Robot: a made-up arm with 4 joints. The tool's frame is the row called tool.
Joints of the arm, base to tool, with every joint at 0 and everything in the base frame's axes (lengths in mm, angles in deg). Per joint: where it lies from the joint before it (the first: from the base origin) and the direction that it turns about. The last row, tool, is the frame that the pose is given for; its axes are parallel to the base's.
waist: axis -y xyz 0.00 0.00 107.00
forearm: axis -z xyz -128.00 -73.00 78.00
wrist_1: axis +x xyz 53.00 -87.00 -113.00
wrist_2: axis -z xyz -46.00 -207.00 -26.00
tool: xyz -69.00 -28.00 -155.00
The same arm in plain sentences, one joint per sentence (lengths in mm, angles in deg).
The arm has four revolute joints in a row. What follows holds with every joint at zero, and every direction is one of the base frame's.
Joint 1 lies 107 mm along +z from the base frame's origin and turns about -y.
Joint 2 lies 128 mm along -x and 73 mm along -y and 78 mm along +z from joint 1 and turns about -z.
Joint 3 lies 53 mm along +x and 87 mm along -y and 113 mm along -z from joint 2 and turns about +x.
Joint 4 lies 46 mm along -x and 207 mm along -y and 26 mm along -z from joint 3 and turns about -z.
The tool frame, which is the frame that the pose is given for, lies 69 mm along -x and 28 mm along -y and 155 mm along -z from joint 4; its axes are parallel to the base frame's.

